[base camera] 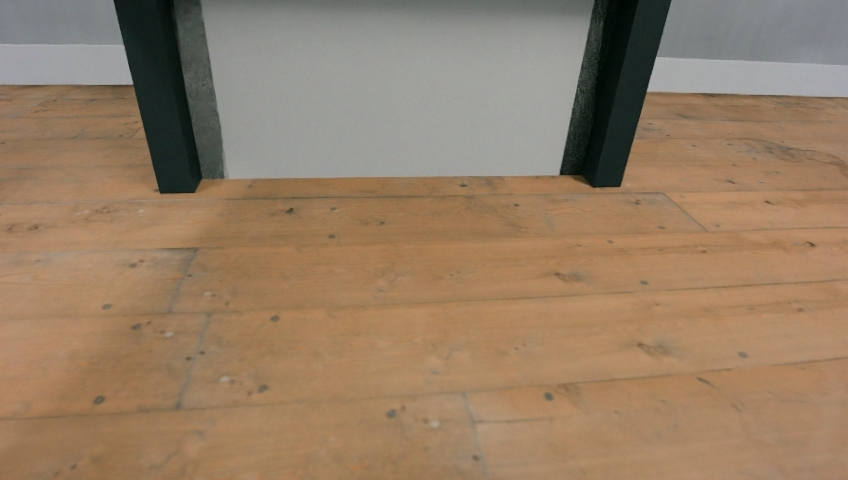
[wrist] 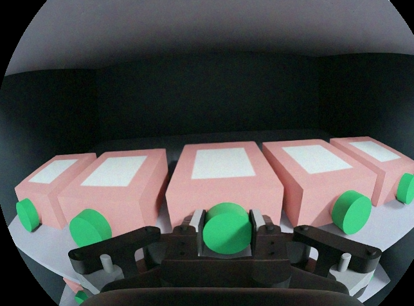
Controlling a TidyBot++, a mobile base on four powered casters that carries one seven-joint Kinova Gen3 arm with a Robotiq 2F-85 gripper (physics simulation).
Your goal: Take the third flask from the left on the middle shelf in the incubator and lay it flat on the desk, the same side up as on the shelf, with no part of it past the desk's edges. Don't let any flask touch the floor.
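Places are measured from the arm's base along level axes (x ahead, y right, z down), in millimetres.
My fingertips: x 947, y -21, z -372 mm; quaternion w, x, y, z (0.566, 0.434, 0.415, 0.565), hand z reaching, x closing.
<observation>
Behind a point stands the place of what it marks.
The third flask from the left (wrist: 225,189), pink with a white label on top, lies flat on the shelf (wrist: 42,250) in the middle of the wrist view. Its green cap faces the camera. My gripper (wrist: 227,221) is shut on this cap, with one finger at its left side and one at its right. The flask's body lies beyond the fingertips. The gripper does not show in the base camera view. The desk cannot be made out in the wrist view.
Flasks stand at both sides, the nearest being the left neighbour (wrist: 107,197) and the right neighbour (wrist: 327,182). A shelf underside (wrist: 210,25) hangs above. Part of a lower flask's green cap (wrist: 81,297) shows below. Dark legs (base camera: 160,107) @[x 764, y -335, z 268 mm] (base camera: 627,101) @[x 845, y 321, z 253 mm] flank a pale panel (base camera: 392,95) @[x 852, y -30, z 264 mm].
</observation>
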